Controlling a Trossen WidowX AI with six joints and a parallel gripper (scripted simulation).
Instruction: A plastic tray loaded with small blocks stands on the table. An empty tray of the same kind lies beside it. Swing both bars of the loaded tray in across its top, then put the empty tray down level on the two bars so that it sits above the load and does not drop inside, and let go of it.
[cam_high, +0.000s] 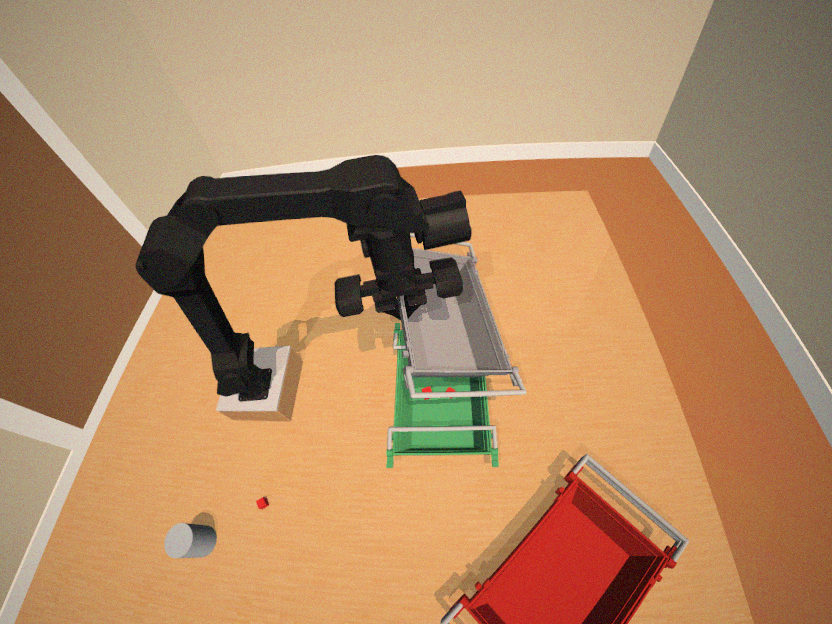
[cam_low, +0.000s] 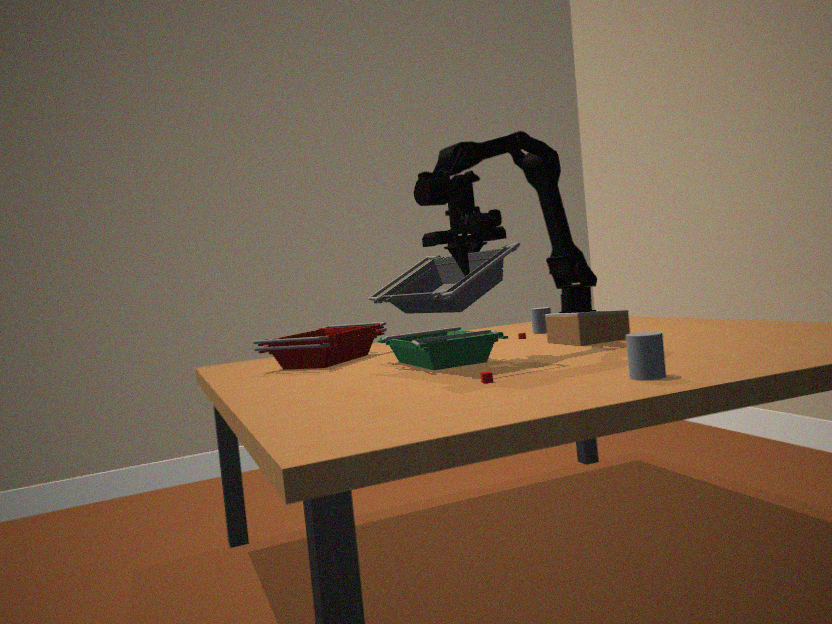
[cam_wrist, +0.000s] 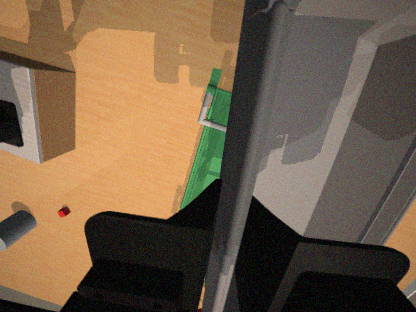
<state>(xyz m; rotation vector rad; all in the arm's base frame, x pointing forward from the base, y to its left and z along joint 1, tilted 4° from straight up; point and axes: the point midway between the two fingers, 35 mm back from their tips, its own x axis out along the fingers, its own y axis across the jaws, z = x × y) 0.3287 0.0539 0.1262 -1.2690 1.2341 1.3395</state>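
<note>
Right now my gripper tip is 80 mm short of the grey tray and 10 mm to the right of it. From my gripper tip the other things lie so: red block (300 mm behind, 260 mm to the right, 180 mm below).
</note>
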